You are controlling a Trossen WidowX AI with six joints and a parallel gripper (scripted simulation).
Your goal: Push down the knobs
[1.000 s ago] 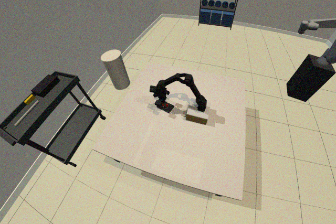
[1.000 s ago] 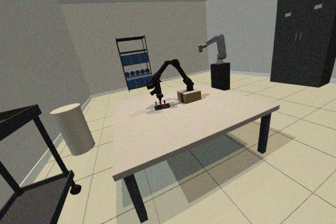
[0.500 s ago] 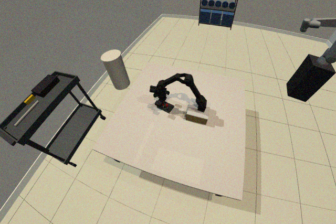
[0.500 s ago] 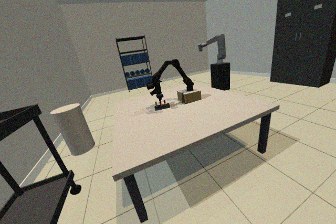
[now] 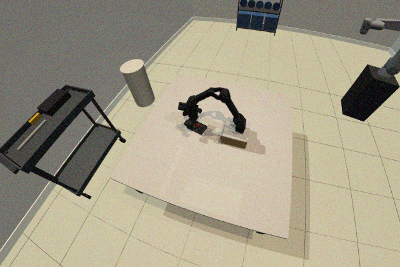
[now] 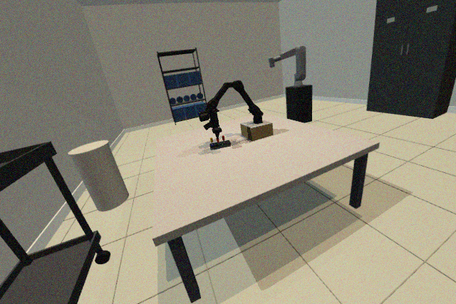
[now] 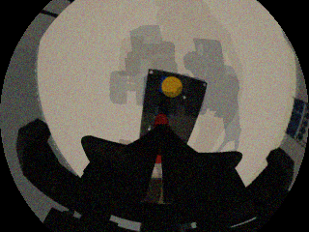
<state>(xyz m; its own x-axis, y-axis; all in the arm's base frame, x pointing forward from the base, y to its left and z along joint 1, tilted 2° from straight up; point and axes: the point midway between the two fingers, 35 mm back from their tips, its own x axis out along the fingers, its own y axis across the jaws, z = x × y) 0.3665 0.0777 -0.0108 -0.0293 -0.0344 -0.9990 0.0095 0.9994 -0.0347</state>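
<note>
Now: gripper tip 5 cm short of the knob and 2 cm above it.
</note>
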